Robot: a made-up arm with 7 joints. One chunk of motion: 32 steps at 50 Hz.
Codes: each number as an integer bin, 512 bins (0 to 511) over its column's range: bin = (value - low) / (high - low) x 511, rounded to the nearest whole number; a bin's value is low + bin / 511 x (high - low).
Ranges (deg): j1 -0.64..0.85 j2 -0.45..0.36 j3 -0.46..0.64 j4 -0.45..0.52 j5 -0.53..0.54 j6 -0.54..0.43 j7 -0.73..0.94
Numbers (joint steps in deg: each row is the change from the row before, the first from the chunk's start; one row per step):
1: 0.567 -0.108 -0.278 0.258 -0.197 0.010 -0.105
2: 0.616 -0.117 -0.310 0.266 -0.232 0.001 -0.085
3: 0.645 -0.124 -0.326 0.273 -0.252 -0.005 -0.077
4: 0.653 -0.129 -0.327 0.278 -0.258 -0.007 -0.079
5: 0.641 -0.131 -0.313 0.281 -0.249 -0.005 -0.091
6: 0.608 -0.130 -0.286 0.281 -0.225 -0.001 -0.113
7: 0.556 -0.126 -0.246 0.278 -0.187 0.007 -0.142
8: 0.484 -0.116 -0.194 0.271 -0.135 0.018 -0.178
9: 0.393 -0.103 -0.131 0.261 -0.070 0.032 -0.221
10: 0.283 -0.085 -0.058 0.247 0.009 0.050 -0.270
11: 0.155 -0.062 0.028 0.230 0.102 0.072 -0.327
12: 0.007 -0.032 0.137 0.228 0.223 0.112 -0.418
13: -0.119 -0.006 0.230 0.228 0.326 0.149 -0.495
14: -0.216 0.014 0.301 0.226 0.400 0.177 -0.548
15: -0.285 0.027 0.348 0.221 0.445 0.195 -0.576
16: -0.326 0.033 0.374 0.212 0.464 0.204 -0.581
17: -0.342 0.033 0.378 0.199 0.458 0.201 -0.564
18: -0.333 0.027 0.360 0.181 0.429 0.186 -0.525
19: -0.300 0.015 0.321 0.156 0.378 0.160 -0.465
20: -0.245 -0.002 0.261 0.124 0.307 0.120 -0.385
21: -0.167 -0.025 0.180 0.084 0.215 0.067 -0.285
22: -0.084 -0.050 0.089 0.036 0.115 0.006 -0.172
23: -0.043 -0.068 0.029 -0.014 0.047 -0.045 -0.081
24: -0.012 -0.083 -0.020 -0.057 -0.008 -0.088 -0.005
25: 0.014 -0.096 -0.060 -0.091 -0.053 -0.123 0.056
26: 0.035 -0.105 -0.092 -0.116 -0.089 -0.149 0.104
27: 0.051 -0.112 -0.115 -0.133 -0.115 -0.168 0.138
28: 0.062 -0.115 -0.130 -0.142 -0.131 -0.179 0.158
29: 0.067 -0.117 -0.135 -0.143 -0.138 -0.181 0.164
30: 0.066 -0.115 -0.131 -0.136 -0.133 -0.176 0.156
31: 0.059 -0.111 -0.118 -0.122 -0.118 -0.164 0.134
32: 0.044 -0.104 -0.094 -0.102 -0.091 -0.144 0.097
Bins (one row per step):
1: 414 216 85 373 159 290 191
2: 431 210 70 377 142 285 197
3: 441 206 62 381 133 282 200
4: 443 203 62 384 130 281 199
5: 439 201 68 385 134 282 196
6: 428 202 81 385 146 284 189
7: 410 204 99 384 164 288 180
8: 385 211 124 380 189 294 169
9: 354 219 153 375 220 301 156
10: 317 230 187 367 257 311 141
11: 273 245 227 358 302 322 123
12: 222 264 277 357 360 343 95
13: 179 280 321 357 409 363 72
14: 145 293 354 356 444 378 56
15: 122 301 375 353 466 387 47
16: 108 305 387 349 475 392 46
17: 102 305 389 342 472 390 51
18: 105 301 381 332 458 382 63
19: 117 293 363 319 434 369 81
20: 135 283 335 302 400 348 106
21: 162 268 297 281 356 320 136
22: 191 252 255 256 308 288 171
23: 205 241 227 230 276 261 199
24: 215 232 204 207 249 238 222
25: 224 223 186 189 228 220 241
26: 231 218 171 176 211 206 255
27: 237 213 160 167 198 196 266
28: 241 211 153 162 191 190 272
29: 242 210 151 162 187 189 274
30: 242 211 153 165 190 192 271
31: 240 214 159 173 197 198 264
32: 235 218 170 183 210 209 253

